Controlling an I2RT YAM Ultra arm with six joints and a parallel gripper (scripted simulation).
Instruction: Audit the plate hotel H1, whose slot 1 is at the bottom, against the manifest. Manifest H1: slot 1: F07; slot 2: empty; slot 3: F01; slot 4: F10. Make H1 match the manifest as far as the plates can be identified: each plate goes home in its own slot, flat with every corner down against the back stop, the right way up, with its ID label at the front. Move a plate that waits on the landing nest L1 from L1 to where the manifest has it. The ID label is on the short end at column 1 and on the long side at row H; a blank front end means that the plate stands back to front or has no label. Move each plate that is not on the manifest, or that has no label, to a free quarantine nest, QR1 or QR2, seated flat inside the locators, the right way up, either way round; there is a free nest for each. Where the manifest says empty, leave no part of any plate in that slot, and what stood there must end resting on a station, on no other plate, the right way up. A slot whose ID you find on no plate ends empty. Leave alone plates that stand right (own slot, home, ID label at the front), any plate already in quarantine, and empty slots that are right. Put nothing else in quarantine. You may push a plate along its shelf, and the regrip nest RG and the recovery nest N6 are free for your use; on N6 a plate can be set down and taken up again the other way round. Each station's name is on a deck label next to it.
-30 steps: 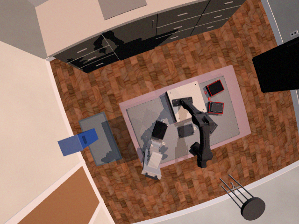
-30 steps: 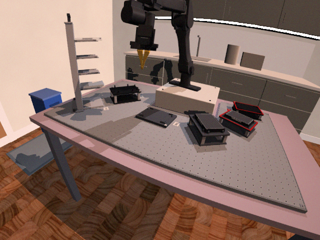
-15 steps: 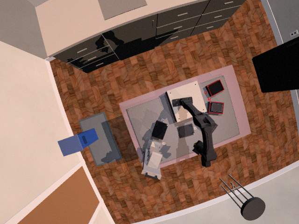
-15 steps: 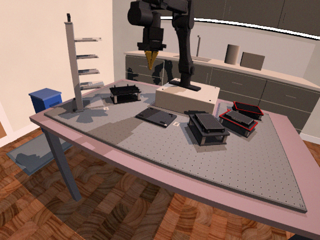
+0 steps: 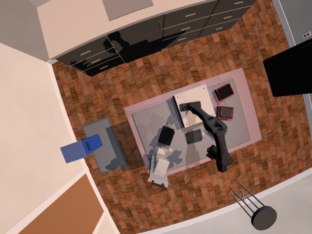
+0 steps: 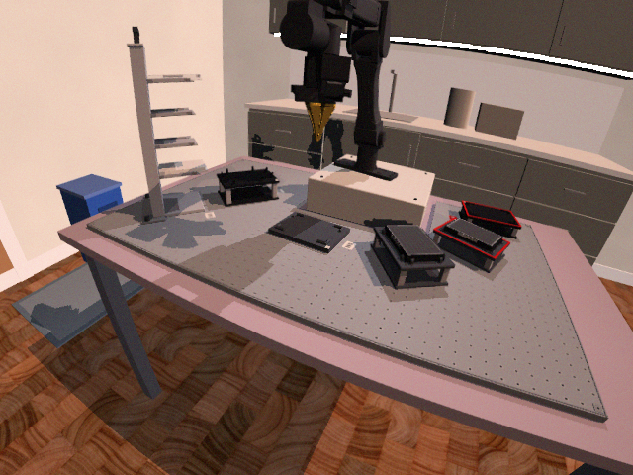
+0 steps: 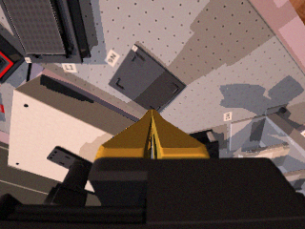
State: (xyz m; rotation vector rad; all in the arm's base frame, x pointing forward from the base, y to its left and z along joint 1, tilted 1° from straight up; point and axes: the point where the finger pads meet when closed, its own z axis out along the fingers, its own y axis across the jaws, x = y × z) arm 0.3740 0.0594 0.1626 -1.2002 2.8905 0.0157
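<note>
Right now the L1 deck label is 160 mm behind my hand, 130 mm to the left of it and 250 mm below it. From my hand the other things lie so: H1 deck label: 40 mm ahead, 300 mm to the right, 250 mm below; then N6 label: 70 mm behind, 60 mm to the left, 250 mm below; then tag reading 4: 130 mm ahead, 390 mm to the right, 100 mm above.
</note>
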